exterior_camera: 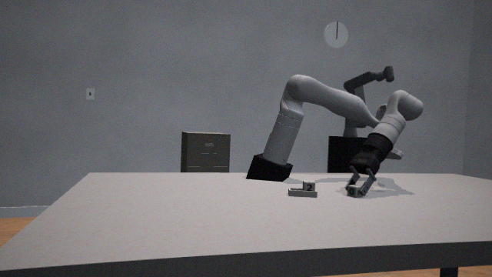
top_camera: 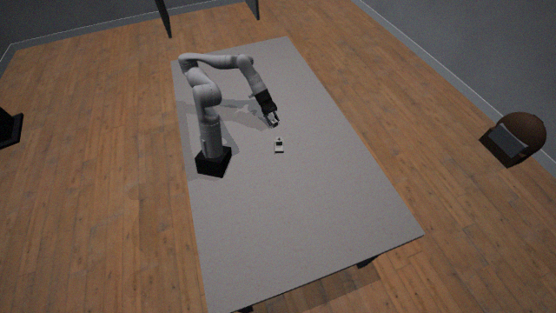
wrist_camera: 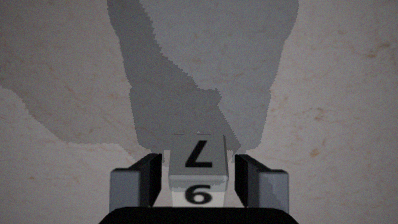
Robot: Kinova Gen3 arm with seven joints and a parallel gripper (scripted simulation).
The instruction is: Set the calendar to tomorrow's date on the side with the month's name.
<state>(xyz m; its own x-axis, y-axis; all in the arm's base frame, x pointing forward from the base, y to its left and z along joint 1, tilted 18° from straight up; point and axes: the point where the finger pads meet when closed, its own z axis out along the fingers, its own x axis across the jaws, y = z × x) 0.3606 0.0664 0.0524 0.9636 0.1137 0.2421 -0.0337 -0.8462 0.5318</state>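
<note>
Now: hand 1 cm to the left of the digit cube and 1 cm above it. From my hand the other things lie so: calendar tray 5 cm behind, 16 cm to the right, 2 cm below.
</note>
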